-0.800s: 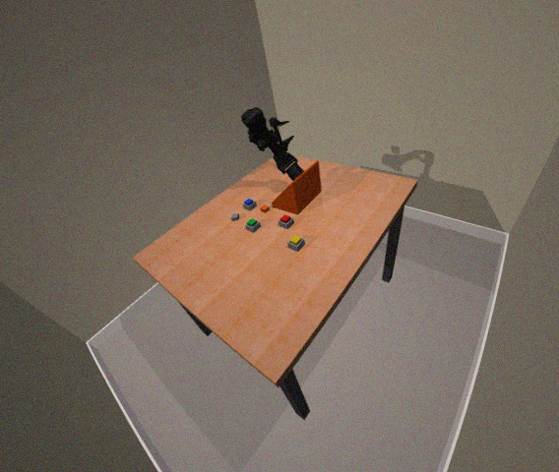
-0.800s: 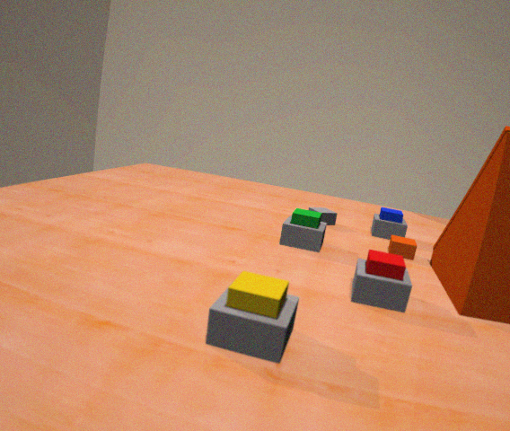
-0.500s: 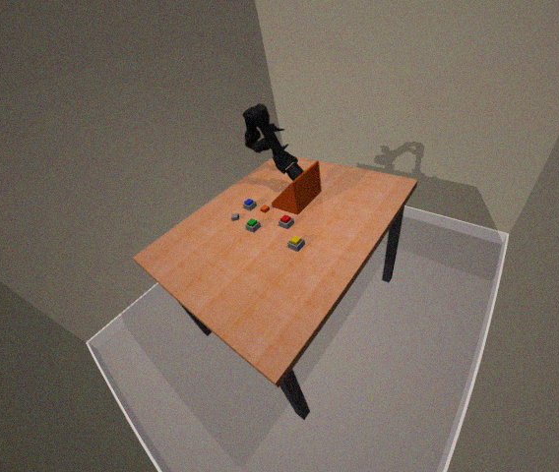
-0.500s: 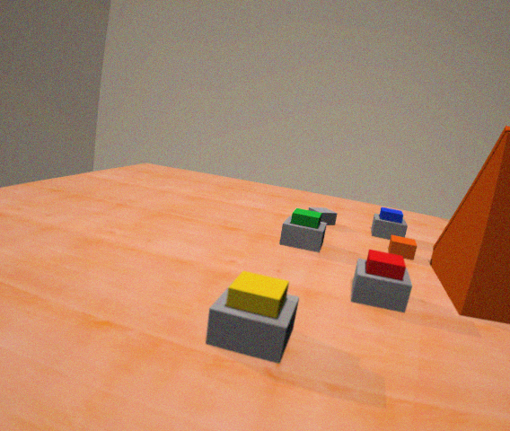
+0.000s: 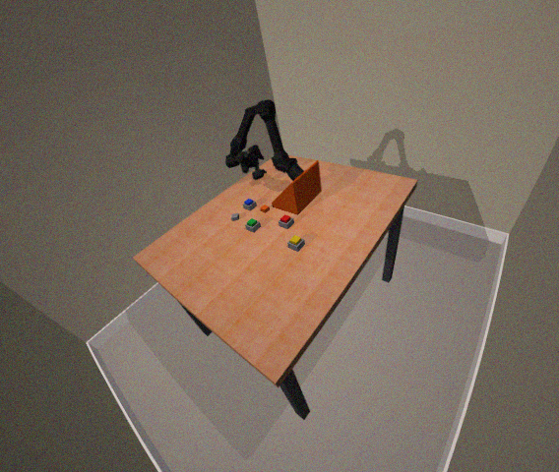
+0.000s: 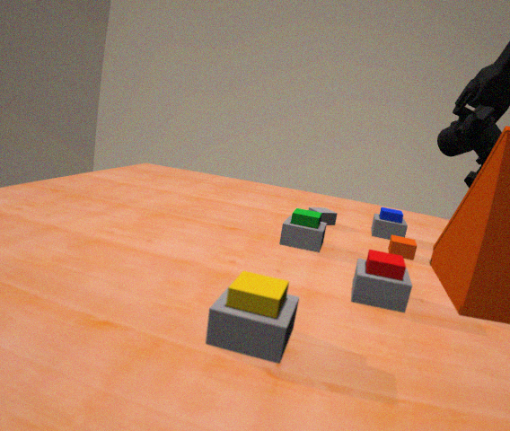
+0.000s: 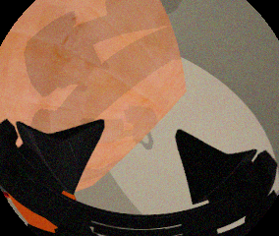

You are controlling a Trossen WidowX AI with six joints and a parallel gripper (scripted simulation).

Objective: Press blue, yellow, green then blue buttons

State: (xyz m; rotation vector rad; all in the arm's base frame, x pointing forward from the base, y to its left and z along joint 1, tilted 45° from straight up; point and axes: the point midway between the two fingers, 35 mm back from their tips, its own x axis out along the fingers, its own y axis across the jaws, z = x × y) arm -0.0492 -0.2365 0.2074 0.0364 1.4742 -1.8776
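Now: the blue button 280 mm ahead of my gripper tip, 140 mm to the left of it and 30 mm below it. Also, from my gripper tip: green button (390 mm ahead, 270 mm to the left, 30 mm below); small grey block (380 mm ahead, 140 mm to the left, 60 mm below); small orange block (260 mm ahead, 230 mm to the left, 60 mm below).
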